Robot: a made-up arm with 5 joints.
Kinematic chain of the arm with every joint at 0, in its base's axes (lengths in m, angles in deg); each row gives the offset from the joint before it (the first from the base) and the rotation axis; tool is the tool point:
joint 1: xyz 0 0 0.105 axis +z
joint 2: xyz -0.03 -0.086 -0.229 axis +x
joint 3: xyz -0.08 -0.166 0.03 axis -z
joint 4: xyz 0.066 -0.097 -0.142 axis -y
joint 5: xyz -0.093 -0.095 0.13 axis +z
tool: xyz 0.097 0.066 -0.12
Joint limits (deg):
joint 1: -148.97..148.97
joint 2: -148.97..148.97
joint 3: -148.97..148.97
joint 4: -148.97..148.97
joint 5: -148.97..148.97
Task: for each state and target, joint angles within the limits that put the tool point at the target. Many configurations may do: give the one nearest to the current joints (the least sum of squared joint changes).
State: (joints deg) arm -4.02 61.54 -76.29 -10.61 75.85
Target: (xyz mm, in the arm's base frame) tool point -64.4 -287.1 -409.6
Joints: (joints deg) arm 1.57 38.85 -57.34 -1.39 109.52
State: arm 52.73 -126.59 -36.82 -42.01 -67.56
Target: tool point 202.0 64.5 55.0
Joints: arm 60.39 -107.47 -75.83 -42.76 -66.54
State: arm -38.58 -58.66 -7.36 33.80 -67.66
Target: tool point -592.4 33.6 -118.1
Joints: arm -74.32 -17.24 20.26 40.13 -101.62
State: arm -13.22 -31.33 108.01 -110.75 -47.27
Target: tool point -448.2 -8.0 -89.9
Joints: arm -39.50 -49.87 109.02 -110.74 -48.36
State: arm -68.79 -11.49 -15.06 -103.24 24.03
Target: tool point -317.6 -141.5 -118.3
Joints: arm -63.81 -21.04 -9.83 -103.02 21.18
